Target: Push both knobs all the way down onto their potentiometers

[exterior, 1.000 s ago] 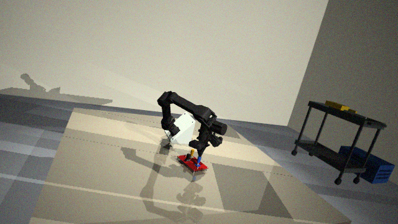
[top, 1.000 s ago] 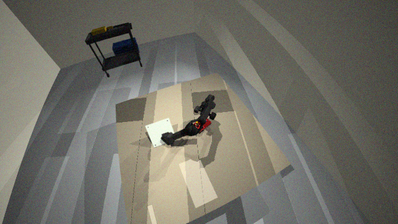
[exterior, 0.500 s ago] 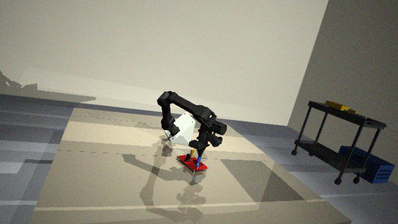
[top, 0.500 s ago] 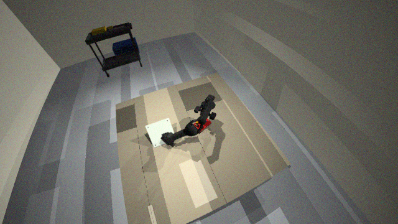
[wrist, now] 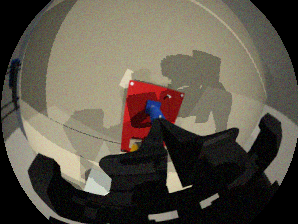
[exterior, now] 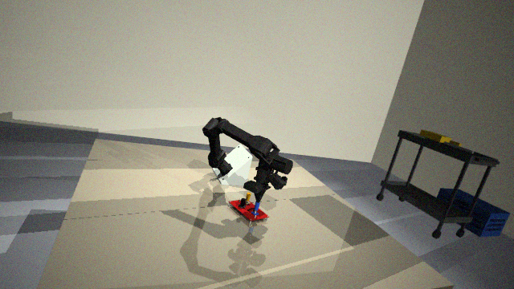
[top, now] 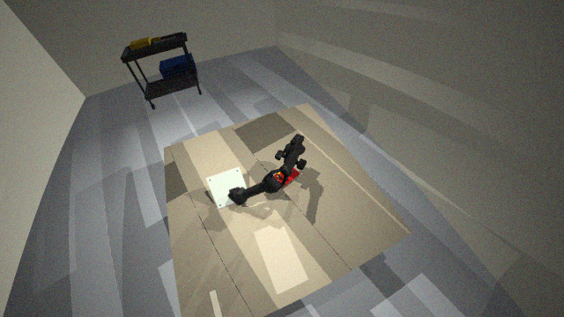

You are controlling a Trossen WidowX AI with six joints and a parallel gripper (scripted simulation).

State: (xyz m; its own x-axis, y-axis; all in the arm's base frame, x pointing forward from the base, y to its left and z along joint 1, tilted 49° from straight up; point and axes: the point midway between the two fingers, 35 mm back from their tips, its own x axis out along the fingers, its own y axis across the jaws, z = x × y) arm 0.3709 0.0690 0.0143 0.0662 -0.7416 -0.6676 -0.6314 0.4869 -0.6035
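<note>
Right now my gripper tip is 10 mm above the blue knob. From my gripper tip the other things lie so: yellow knob (80 mm behind, 10 mm to the right, 20 mm below).
</note>
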